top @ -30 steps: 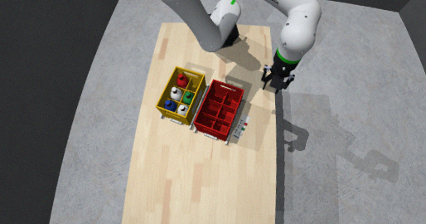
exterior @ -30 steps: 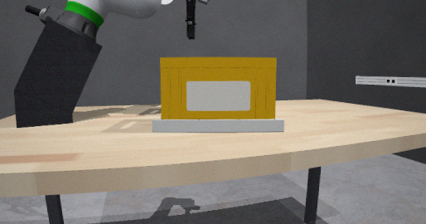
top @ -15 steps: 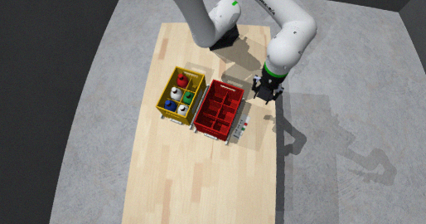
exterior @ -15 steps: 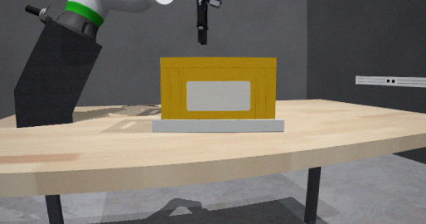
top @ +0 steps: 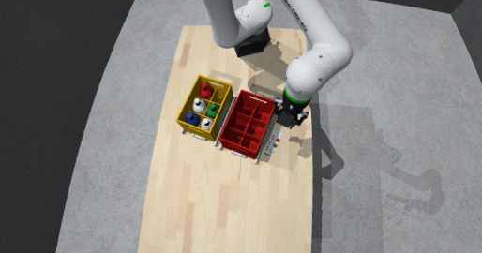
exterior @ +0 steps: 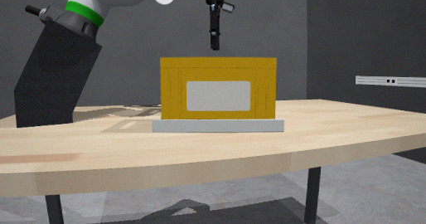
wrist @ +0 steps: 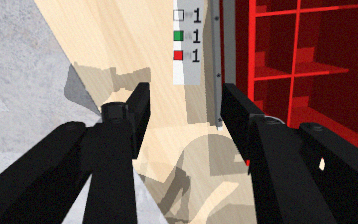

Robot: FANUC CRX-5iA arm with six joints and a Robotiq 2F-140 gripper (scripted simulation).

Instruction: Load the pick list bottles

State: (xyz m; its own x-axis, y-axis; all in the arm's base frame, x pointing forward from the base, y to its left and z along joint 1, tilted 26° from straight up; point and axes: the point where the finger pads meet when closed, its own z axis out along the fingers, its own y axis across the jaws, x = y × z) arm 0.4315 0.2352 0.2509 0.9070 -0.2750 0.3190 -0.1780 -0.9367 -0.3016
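My hand is 2 cm past the green bottle, 36 cm to the left of it and 19 cm above it. Round my hand: red crate (16 cm to the right, 19 cm below); pick list (3 cm ahead, 2 cm to the right, 27 cm below); yellow crate (2 cm behind, 40 cm to the right, 19 cm below).
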